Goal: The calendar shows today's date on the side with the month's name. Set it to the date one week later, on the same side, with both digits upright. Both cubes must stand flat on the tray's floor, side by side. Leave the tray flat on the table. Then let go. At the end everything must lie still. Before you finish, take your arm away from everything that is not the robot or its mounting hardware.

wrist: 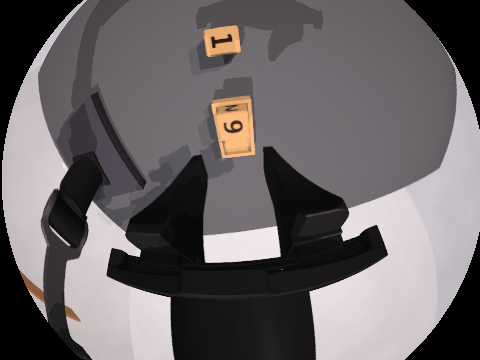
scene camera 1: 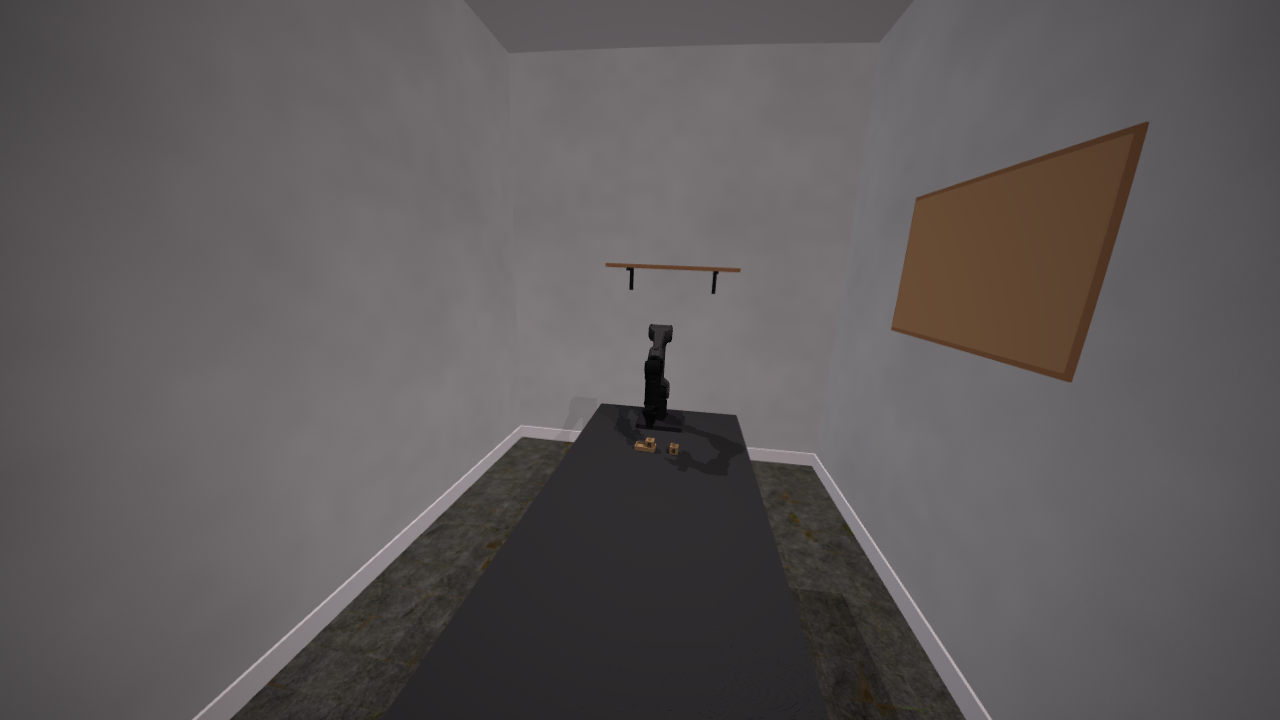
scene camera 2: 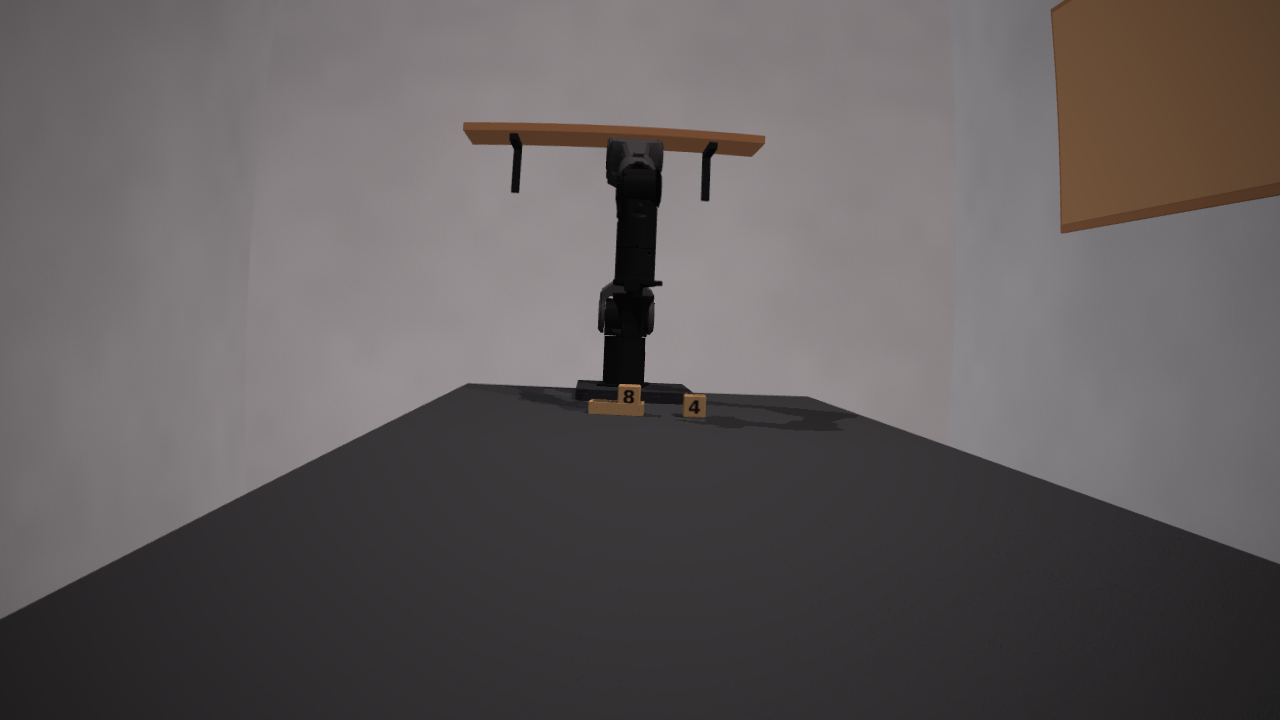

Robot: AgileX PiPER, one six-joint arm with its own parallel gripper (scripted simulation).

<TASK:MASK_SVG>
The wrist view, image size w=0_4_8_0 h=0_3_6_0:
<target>my gripper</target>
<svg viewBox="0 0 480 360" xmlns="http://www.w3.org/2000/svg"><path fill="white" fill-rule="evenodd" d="M378 226L374 225L365 229L359 236L343 241L341 227L349 217L349 210L343 198L326 191L305 178L289 165L272 146L263 147L264 174L275 211L281 257L239 262L204 263L203 215L208 187L208 174L202 155L195 155L161 195L142 211L130 218L125 236L130 243L141 250L140 257L128 255L120 249L112 248L106 275L127 286L130 285L130 287L171 297L170 318L174 360L316 360L315 330L309 291L320 289L351 277L388 256Z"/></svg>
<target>wooden tray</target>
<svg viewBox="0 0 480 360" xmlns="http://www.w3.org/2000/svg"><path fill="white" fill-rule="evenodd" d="M250 96L212 101L211 105L222 158L255 155ZM245 103L248 111L250 137L221 141L216 121L218 107Z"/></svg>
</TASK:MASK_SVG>
